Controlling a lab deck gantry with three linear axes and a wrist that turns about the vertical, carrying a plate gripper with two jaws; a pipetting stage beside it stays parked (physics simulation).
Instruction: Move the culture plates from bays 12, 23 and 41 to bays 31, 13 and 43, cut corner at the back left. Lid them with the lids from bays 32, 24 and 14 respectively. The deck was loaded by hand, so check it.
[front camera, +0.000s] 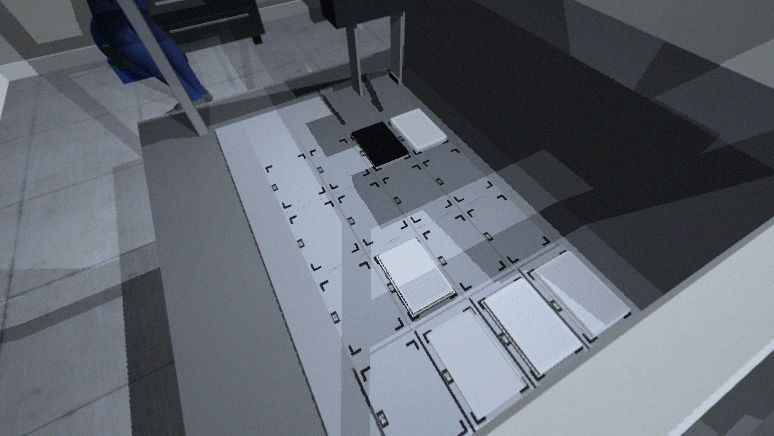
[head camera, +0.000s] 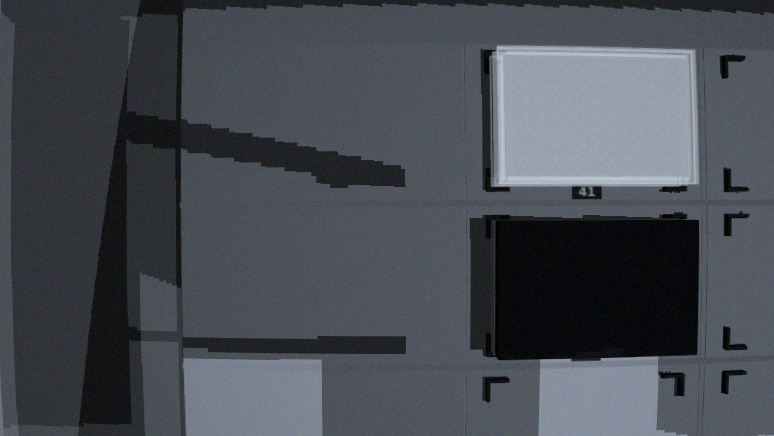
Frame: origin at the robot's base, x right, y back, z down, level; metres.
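Seen in the pictures: gripper, fingertip midpoint: (front camera: 377, 85); robot's base, origin of the base link: (front camera: 267, 168).
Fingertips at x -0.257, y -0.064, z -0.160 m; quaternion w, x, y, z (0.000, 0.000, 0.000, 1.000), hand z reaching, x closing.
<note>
Pixels of each thing's top centre, then the offset from my fingertips to it.
- black-topped piece, middle of its top: (head camera: 601, 289) (front camera: 379, 141) dx +0.000, dy +0.000, dz +0.143 m
- thin flat lid, middle of its top: (front camera: 474, 358) dx +0.107, dy -0.492, dz +0.138 m
- white piece, middle of its top: (front camera: 530, 321) dx +0.000, dy -0.492, dz +0.131 m
- pale piece, middle of its top: (front camera: 580, 289) dx -0.107, dy -0.492, dz +0.131 m
A white plate (front camera: 418, 129) (head camera: 595, 116) sits in bay 41; its cut corner cannot be made out. A black-topped piece (front camera: 379, 143) (head camera: 595, 287) with a pale lower edge lies in the adjoining bay 31. By position, a white plate (front camera: 415, 276) sits in bay 23 and a thin flat lid (front camera: 476, 362) lies in bay 24. Bays 12, 32, 13, 43 and 14 hold no plate or lid. My gripper (front camera: 380, 89) is open and empty, its jaws hanging at the far end of the deck beyond bays 31 and 41; it does not show in the head view.
A white piece (front camera: 530, 327) with a faintly dotted top lies in bay 34. Another pale piece (front camera: 579, 292) lies in bay 44. A frame post (front camera: 162, 67) stands at the deck's back left, and a pale beam (front camera: 660, 357) crosses the lower right.
</note>
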